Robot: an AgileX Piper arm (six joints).
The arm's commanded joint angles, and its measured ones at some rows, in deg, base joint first. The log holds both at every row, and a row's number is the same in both.
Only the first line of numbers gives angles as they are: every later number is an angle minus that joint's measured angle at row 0.
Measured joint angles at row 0:
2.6 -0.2 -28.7 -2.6 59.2 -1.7
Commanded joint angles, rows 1 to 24:
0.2 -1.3 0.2 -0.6 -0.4 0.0
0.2 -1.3 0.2 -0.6 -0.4 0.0
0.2 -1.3 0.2 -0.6 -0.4 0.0
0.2 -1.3 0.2 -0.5 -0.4 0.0
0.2 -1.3 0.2 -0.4 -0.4 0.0
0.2 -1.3 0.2 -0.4 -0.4 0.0
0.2 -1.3 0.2 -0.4 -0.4 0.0
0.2 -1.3 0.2 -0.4 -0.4 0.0
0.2 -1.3 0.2 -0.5 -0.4 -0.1
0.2 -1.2 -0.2 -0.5 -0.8 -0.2
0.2 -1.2 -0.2 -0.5 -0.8 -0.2
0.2 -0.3 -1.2 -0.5 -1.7 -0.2
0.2 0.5 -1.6 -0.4 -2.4 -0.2
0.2 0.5 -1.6 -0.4 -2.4 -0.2
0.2 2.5 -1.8 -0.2 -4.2 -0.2
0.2 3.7 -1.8 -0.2 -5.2 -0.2
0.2 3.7 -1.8 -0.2 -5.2 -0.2
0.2 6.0 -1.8 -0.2 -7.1 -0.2
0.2 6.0 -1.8 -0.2 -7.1 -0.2
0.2 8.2 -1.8 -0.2 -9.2 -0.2
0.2 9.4 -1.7 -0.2 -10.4 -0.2
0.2 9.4 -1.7 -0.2 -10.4 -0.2
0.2 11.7 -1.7 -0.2 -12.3 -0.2
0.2 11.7 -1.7 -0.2 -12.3 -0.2
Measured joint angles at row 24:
0.0 9.0 -1.5 0.0 -8.4 0.0
